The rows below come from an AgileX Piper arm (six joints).
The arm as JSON. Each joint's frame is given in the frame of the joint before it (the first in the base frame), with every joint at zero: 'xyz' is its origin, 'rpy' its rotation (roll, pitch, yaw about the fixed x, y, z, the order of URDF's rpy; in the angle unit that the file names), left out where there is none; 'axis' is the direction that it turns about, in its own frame. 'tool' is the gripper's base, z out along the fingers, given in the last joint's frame.
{
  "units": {
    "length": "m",
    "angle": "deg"
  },
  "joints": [
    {
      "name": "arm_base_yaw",
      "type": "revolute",
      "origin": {
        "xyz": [
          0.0,
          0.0,
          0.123
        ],
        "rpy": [
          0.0,
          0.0,
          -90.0
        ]
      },
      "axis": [
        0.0,
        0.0,
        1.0
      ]
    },
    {
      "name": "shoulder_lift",
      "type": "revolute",
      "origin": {
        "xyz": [
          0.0,
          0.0,
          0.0
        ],
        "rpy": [
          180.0,
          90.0,
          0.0
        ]
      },
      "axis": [
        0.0,
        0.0,
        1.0
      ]
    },
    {
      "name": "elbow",
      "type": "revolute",
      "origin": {
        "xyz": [
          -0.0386,
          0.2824,
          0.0
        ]
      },
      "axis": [
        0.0,
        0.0,
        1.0
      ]
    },
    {
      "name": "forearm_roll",
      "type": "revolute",
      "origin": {
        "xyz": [
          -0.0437,
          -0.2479,
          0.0
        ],
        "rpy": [
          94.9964,
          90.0,
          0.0
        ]
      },
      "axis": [
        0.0,
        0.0,
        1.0
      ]
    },
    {
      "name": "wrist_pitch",
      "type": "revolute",
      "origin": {
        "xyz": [
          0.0,
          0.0,
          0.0
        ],
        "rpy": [
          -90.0,
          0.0,
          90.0
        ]
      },
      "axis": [
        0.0,
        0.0,
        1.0
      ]
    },
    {
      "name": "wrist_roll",
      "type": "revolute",
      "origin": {
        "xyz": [
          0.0,
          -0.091,
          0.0
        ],
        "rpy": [
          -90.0,
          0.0,
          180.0
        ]
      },
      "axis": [
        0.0,
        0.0,
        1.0
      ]
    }
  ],
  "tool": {
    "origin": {
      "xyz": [
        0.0,
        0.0,
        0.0
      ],
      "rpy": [
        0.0,
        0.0,
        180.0
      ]
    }
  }
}
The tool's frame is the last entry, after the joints.
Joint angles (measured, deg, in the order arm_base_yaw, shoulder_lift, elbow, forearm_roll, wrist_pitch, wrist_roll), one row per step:
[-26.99 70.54 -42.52 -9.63 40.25 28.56]
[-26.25 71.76 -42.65 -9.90 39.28 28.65]
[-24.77 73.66 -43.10 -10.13 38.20 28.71]
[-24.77 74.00 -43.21 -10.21 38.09 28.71]
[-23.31 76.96 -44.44 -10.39 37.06 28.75]
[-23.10 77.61 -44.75 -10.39 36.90 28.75]
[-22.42 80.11 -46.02 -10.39 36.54 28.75]
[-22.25 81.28 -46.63 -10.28 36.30 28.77]
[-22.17 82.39 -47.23 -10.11 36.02 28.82]
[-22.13 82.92 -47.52 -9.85 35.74 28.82]
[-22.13 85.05 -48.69 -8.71 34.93 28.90]
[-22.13 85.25 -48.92 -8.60 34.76 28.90]
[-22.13 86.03 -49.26 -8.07 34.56 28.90]
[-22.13 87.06 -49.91 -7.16 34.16 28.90]
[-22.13 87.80 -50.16 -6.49 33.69 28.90]
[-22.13 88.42 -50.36 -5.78 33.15 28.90]
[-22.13 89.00 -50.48 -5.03 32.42 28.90]
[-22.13 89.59 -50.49 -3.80 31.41 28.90]
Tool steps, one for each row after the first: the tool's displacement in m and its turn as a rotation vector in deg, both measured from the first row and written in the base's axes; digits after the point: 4 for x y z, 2 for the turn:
[0.0052 0.0006 -0.0034 -0.07 0.17 0.92]
[0.0140 0.0030 -0.0081 0.00 0.56 2.61]
[0.0151 0.0024 -0.0089 0.00 0.70 2.67]
[0.0277 0.0036 -0.0147 0.24 1.37 4.34]
[0.0303 0.0035 -0.0159 0.32 1.53 4.57]
[0.0399 0.0028 -0.0208 0.71 2.31 5.31]
[0.0443 0.0020 -0.0231 0.96 2.55 5.45]
[0.0485 0.0009 -0.0253 1.23 2.68 5.45]
[0.0507 0.0005 -0.0263 1.44 2.54 5.41]
[0.0590 -0.0015 -0.0306 2.50 2.22 4.89]
[0.0603 -0.0019 -0.0305 2.51 1.99 4.86]
[0.0629 -0.0024 -0.0326 3.04 2.01 4.61]
[0.0672 -0.0033 -0.0346 3.77 1.65 4.20]
[0.0699 -0.0036 -0.0369 4.33 1.42 3.90]
[0.0723 -0.0039 -0.0389 4.86 1.05 3.58]
[0.0747 -0.0040 -0.0408 5.36 0.52 3.26]
[0.0772 -0.0038 -0.0432 6.17 -0.33 2.68]

